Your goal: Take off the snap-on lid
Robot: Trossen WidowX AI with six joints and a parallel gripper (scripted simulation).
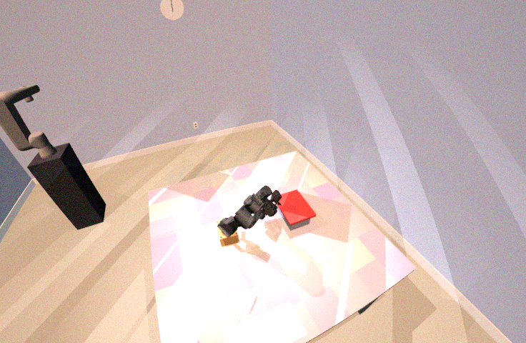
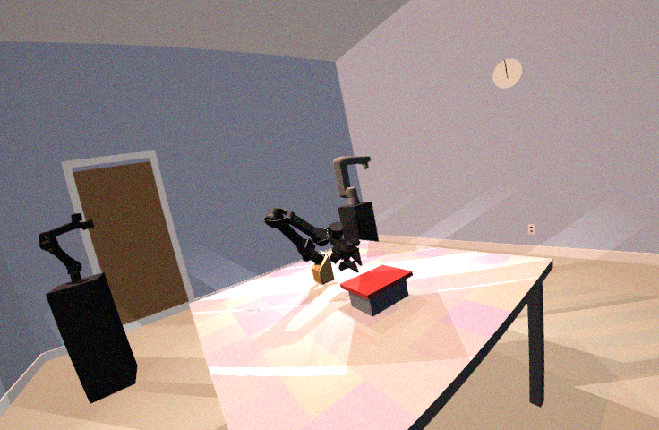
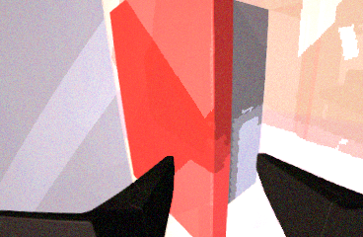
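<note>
Now: the red lid 10 cm ahead of my gripper tip, 1 cm to the right of it and 2 cm below it. From my gripper tip the other things lie so: storage box 10 cm ahead, 1 cm to the right, 7 cm below.
</note>
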